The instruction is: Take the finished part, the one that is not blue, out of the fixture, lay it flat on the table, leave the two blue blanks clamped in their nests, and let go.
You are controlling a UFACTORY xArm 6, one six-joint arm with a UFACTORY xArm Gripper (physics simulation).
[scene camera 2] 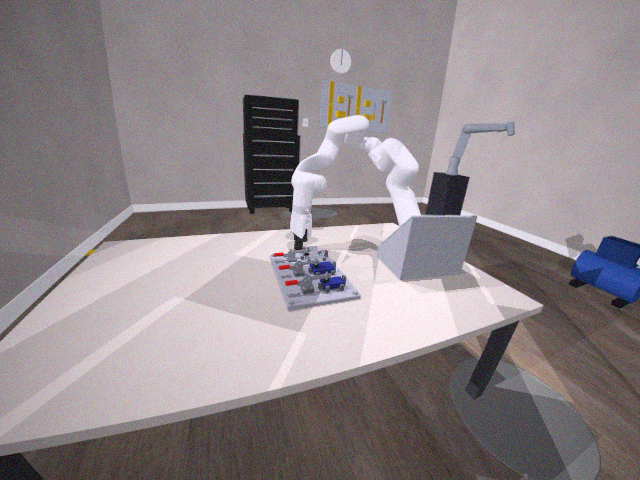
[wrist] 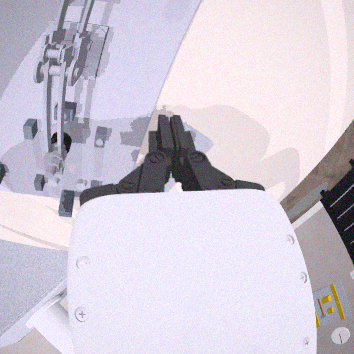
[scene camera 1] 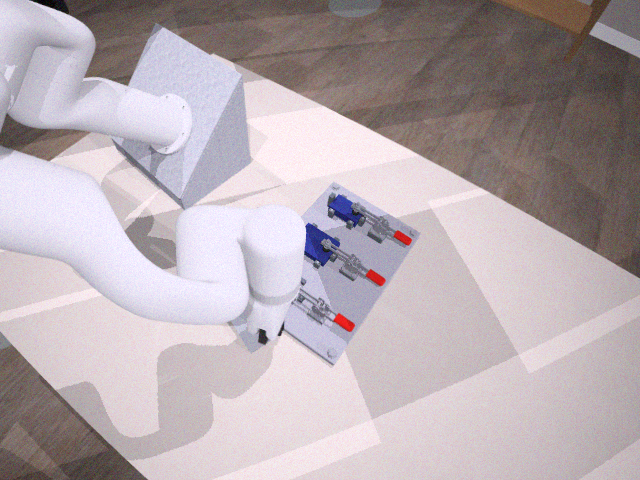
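Pixels of known places: gripper, between the fingertips: (scene camera 2: pixel 298 249) (wrist: pixel 166 129); arm's base, origin of its link: (scene camera 2: pixel 413 234) (wrist: pixel 42 309) (scene camera 1: pixel 169 124).
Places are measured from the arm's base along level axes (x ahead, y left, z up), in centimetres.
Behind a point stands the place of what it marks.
Note:
The finished part (scene camera 1: pixel 250 341) {x 42.0, y -20.3, z -11.7 cm} (wrist: pixel 201 138) {x 43.7, y -19.9, z -11.7 cm} is a pale grey-blue plate on the table beside the fixture (scene camera 1: pixel 306 336) {x 49.1, y -13.2, z -11.5 cm} (scene camera 2: pixel 324 300) {x 43.0, y 20.0, z -11.5 cm} (wrist: pixel 127 95) {x 45.6, y -12.4, z -11.5 cm}. It is partly hidden by the gripper; whether it lies fully flat or touches the fixture's edge cannot be told. My gripper (scene camera 1: pixel 264 336) {x 43.9, y -16.1, z -11.0 cm} (scene camera 2: pixel 298 244) {x 43.9, y -16.1, z -11.0 cm} (wrist: pixel 166 129) {x 43.9, y -16.1, z -11.0 cm} is shut and empty, with its fingertips over the part in the wrist view. One blue blank (scene camera 1: pixel 343 207) {x 37.9, y 13.0, z -8.9 cm} (scene camera 2: pixel 331 282) {x 39.3, y 14.7, z -8.9 cm} sits under the far clamp, and the other blue blank (scene camera 1: pixel 316 244) {x 39.1, y 2.2, z -9.4 cm} (scene camera 2: pixel 323 267) {x 38.7, y 3.8, z -9.4 cm} under the middle clamp. The third nest, near the gripper, holds no part.
The third toggle clamp (scene camera 1: pixel 320 307) {x 48.2, y -8.5, z -7.8 cm} (wrist: pixel 57 70) {x 47.6, y -8.2, z -7.9 cm}, with a red handle (scene camera 1: pixel 344 322) {x 53.2, y -7.8, z -8.2 cm}, stands close beside the gripper. The other red handles (scene camera 1: pixel 375 277) {x 52.6, y 3.0, z -7.9 cm} (scene camera 1: pixel 402 238) {x 52.1, y 13.8, z -7.4 cm} point away from the arm. A grey wedge-shaped pedestal (scene camera 1: pixel 222 139) {x 11.2, y 4.6, z -0.5 cm} (scene camera 2: pixel 439 248) {x -2.8, y 12.3, z -0.9 cm} carries the arm on the table (scene camera 1: pixel 439 361) {x 71.4, y -0.9, z -13.0 cm} (scene camera 2: pixel 206 351) {x 74.9, y 32.4, z -13.0 cm}.

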